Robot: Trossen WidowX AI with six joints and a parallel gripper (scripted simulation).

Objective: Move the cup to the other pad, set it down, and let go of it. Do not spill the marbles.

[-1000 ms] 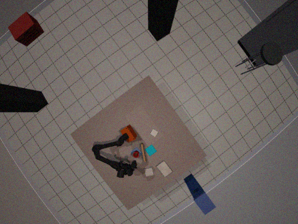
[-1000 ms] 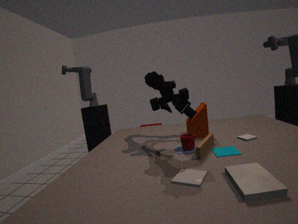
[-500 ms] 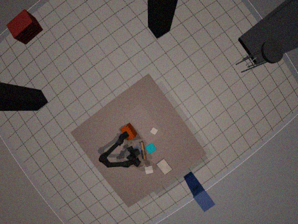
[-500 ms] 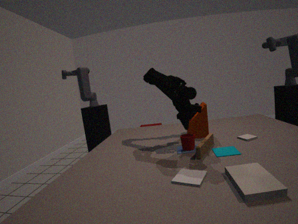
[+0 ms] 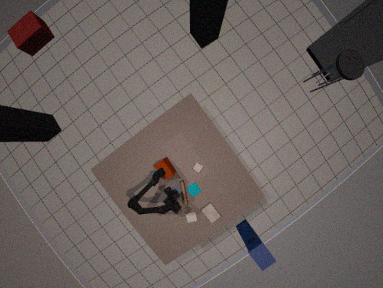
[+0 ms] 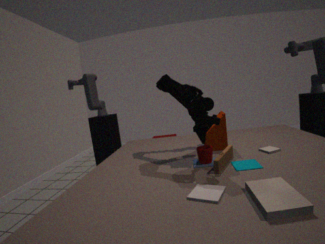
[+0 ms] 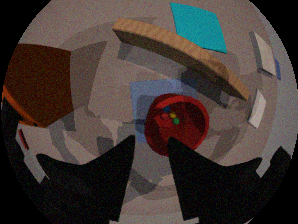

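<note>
My gripper tip is 30 mm short of the dark red cup and 50 mm above it. Round my gripper tip: green marble: 40 mm ahead, 10 mm to the right, 70 mm below; blue pad: 30 mm ahead, 100 mm below; wooden bar: 70 mm ahead, 80 mm to the left, 70 mm below.
</note>
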